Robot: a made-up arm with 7 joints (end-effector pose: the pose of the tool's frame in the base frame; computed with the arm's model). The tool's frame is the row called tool.
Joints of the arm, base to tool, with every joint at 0 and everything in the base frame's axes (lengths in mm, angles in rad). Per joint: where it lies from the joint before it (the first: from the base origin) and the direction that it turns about. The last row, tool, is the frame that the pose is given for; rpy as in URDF.
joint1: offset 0 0 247.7 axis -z
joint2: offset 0 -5.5 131.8 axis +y
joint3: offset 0 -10.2 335.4 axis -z
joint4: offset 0 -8.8 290.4 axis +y
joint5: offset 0 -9.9 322.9 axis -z
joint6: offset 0 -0.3 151.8 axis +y
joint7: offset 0 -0.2 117.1 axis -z
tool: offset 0 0 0 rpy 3.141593 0 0
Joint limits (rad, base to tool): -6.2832..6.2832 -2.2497..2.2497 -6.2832..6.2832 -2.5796..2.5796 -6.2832..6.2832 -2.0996..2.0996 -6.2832..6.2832
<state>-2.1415 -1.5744 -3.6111 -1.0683 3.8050 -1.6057 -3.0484</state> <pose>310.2 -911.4 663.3 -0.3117 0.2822 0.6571 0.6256</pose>
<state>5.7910 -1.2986 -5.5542 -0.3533 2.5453 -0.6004 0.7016</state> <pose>-1070.5 -465.1 603.7 0.2167 0.8577 0.2539 0.3911</pose>
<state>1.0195 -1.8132 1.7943 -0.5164 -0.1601 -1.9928 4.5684</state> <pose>-239.8 938.2 183.5 -0.0971 -0.7618 -0.1513 0.6224</pose>
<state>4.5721 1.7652 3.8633 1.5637 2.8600 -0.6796 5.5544</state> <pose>-441.5 575.0 690.0 0.0641 0.9478 0.2743 0.1496</pose>
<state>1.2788 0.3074 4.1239 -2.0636 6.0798 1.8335 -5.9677</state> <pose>-259.1 -482.2 795.1 -0.9567 -0.2157 -0.1386 0.1377</pose>
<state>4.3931 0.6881 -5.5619 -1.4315 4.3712 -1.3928 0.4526</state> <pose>-236.1 47.6 1230.6 0.1032 -0.9221 -0.1037 0.3583</pose>
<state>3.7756 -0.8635 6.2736 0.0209 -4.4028 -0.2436 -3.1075</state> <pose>736.9 -533.0 1183.7 0.2278 -0.8931 -0.3632 0.1362</pose>
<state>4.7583 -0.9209 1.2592 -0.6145 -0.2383 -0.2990 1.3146</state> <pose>-367.0 -932.2 926.6 -0.6049 0.4453 -0.1519 0.6425</pose>
